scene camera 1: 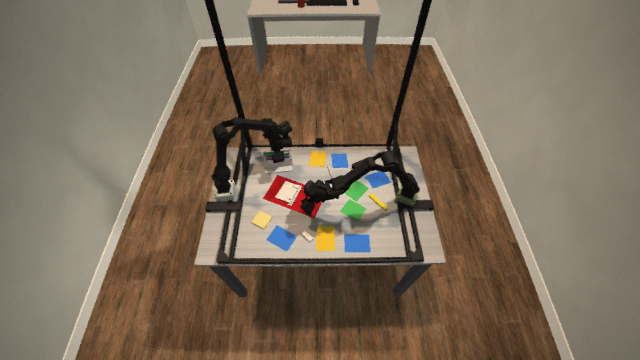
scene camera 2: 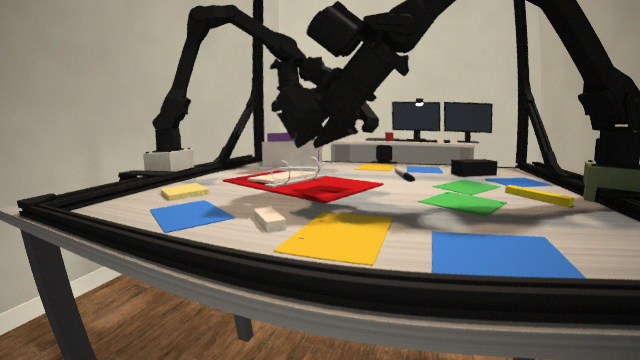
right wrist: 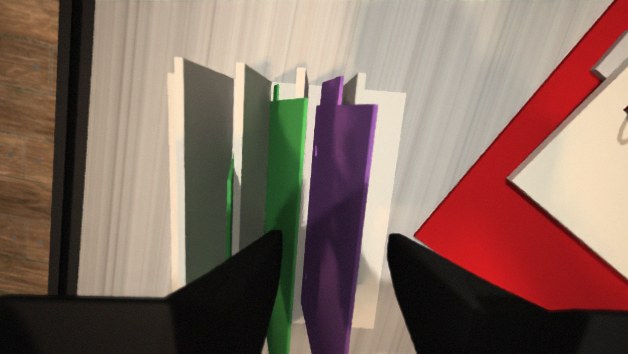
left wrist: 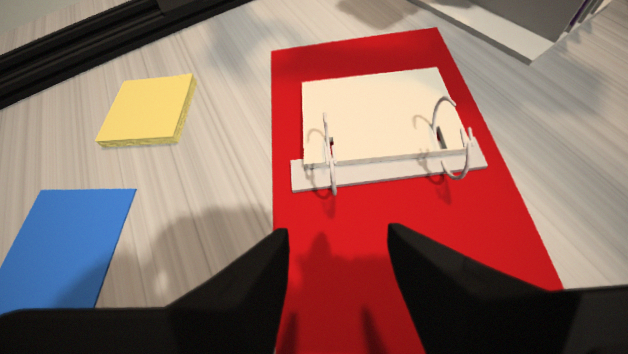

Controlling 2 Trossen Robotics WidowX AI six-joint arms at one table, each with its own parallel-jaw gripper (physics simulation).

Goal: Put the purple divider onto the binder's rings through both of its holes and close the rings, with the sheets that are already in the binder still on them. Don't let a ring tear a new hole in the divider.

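Frame: origin at the left arm's base, x ahead, y left, z up, level; millimetres.
Seen in the pictures: left gripper, fingertip midpoint: (scene camera 1: 303,198) (scene camera 2: 305,146) (left wrist: 337,236); right gripper, fingertip midpoint: (scene camera 2: 295,138) (right wrist: 335,242); left arm's base, link origin: (scene camera 1: 408,192) (scene camera 2: 616,165); right arm's base, link origin: (scene camera 1: 223,188) (scene camera 2: 168,151).
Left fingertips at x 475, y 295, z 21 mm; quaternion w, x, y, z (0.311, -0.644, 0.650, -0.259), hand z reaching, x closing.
Observation:
Pixels of each thing's top centre, then the offset from my left fingertips to it. "*": a spot on its surface instead.
- far ring, surface spot: (left wrist: 467,160) * dx +54, dy -77, dz -39 mm
- purple divider, top centre: (right wrist: 329,284) (scene camera 2: 292,132) dx +256, dy -172, dz +20 mm
- white holder, top centre: (right wrist: 261,267) (scene camera 2: 292,140) (scene camera 1: 276,154) dx +278, dy -189, dz -3 mm
- green divider, top centre: (right wrist: 259,277) dx +271, dy -191, dz +17 mm
- yellow pad, top centre: (left wrist: 145,105) (scene camera 2: 183,188) (scene camera 1: 261,219) dx +154, dy +174, dz -68 mm
- blue sheet, top centre: (left wrist: 52,264) (scene camera 2: 188,213) (scene camera 1: 281,237) dx +10, dy +213, dz -78 mm
- small cream block, top centre: (scene camera 2: 268,213) (scene camera 1: 307,235) dx -100, dy +147, dz -67 mm
- yellow bar, top centre: (scene camera 2: 537,191) (scene camera 1: 378,201) dx -346, dy -202, dz -66 mm
The red binder (scene camera 1: 273,193) (scene camera 2: 352,185) (left wrist: 360,207) (right wrist: 460,235) lies flat and open. Its cream sheets (scene camera 1: 287,191) (left wrist: 370,115) (right wrist: 575,185) sit on it, with ring halves coming up through their holes. The near ring (left wrist: 334,175) and the far ring (left wrist: 467,160) stand open. The purple divider (scene camera 2: 279,137) (right wrist: 335,210) stands upright in the white holder (scene camera 2: 285,152) (right wrist: 387,160), beside a green divider (right wrist: 287,160). My right gripper (right wrist: 335,242) is open above the holder, with the purple divider between its fingers in the right wrist view. My left gripper (scene camera 2: 308,145) (left wrist: 337,236) is open and empty above the binder.
A yellow pad (scene camera 1: 261,220) (scene camera 2: 184,191) (left wrist: 145,110), a blue sheet (scene camera 1: 281,238) (left wrist: 70,240) and a small cream block (scene camera 1: 307,236) (scene camera 2: 269,218) lie near the binder. Green sheets (scene camera 1: 353,210) and a yellow bar (scene camera 1: 378,201) lie to its right. Black frame rails (scene camera 2: 350,280) edge the table.

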